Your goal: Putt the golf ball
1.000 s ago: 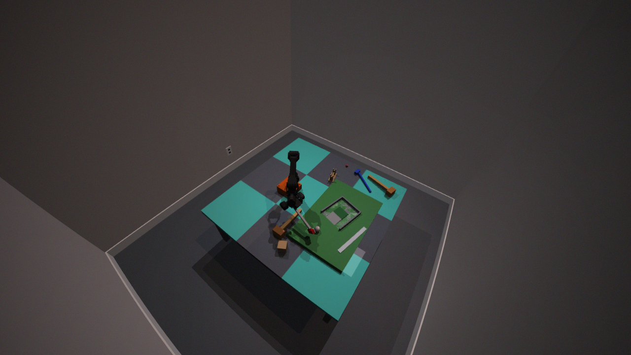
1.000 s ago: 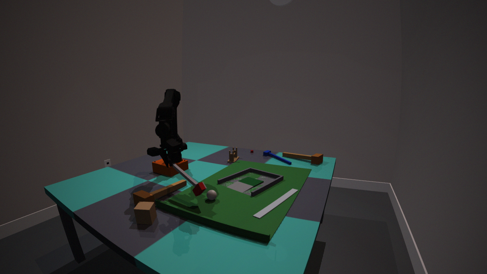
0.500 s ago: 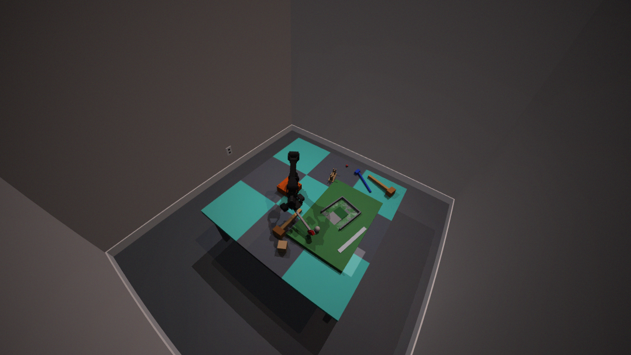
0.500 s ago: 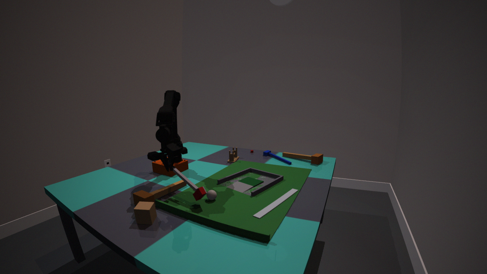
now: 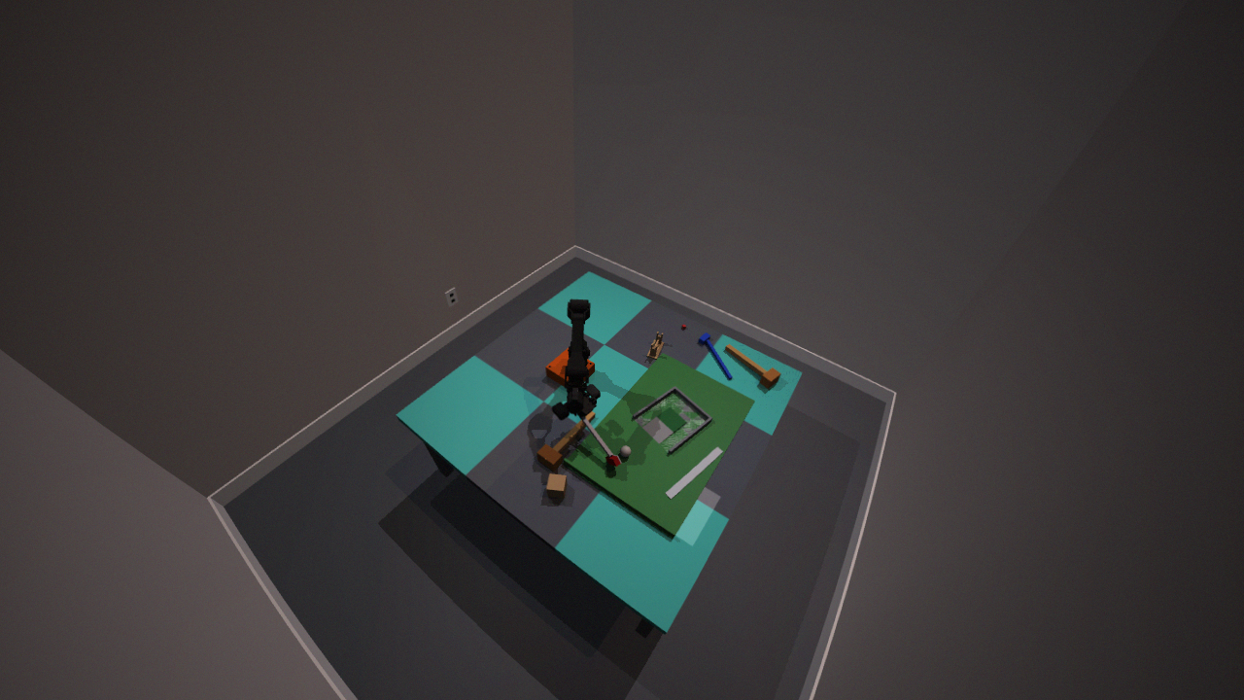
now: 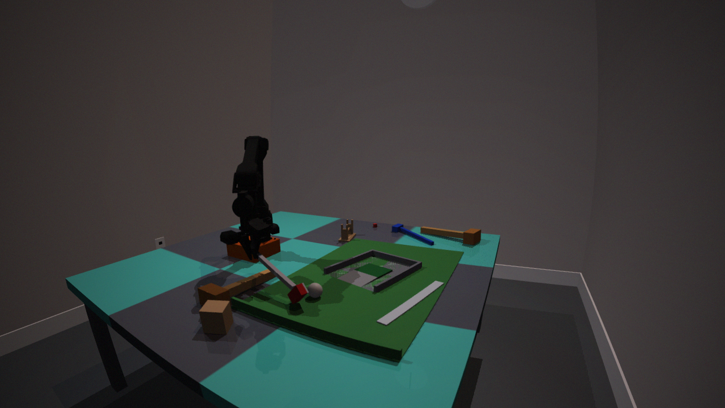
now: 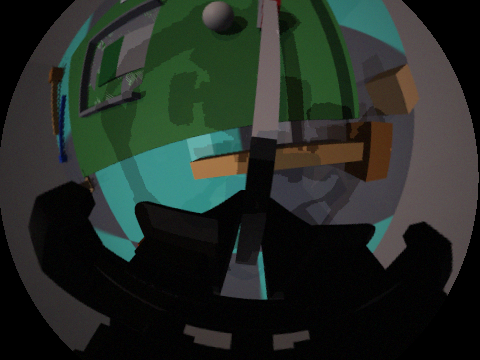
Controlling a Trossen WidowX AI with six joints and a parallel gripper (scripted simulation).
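The red putter lies 11 cm ahead of my gripper tip and 4 cm to the right of it. From my gripper tip the other things lie so: white golf ball: 23 cm ahead, 2 cm to the right, 5 cm below; green mat: 32 cm ahead, 17 cm to the left, 8 cm below; wooden cube: 9 cm ahead, 27 cm to the right, 5 cm below.
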